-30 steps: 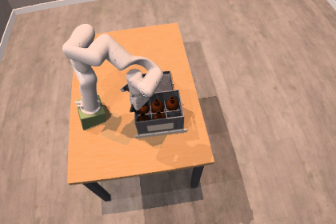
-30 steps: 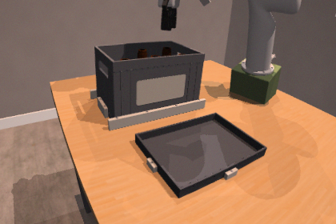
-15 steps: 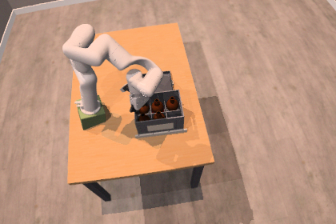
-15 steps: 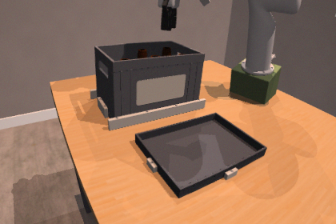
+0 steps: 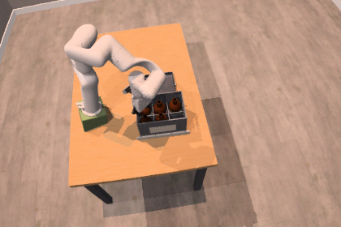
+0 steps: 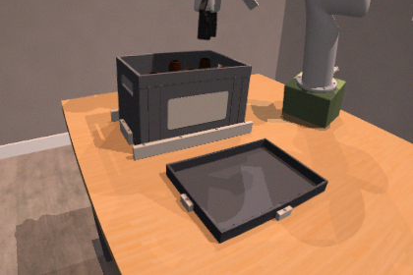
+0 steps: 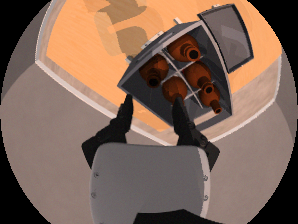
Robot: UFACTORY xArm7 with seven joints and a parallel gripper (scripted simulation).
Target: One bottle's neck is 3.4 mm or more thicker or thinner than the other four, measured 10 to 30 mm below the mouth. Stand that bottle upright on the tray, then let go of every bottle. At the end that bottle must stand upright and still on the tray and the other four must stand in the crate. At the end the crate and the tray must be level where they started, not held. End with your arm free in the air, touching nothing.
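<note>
Right now the crate is 9 cm ahead of my hand, 4 cm to the left of it and 15 cm below it. From my hand the other things lie so: dark tray 9 cm ahead, 31 cm to the left, 22 cm below; then glass bottle 18 cm ahead, 8 cm to the left, 15 cm below.
</note>
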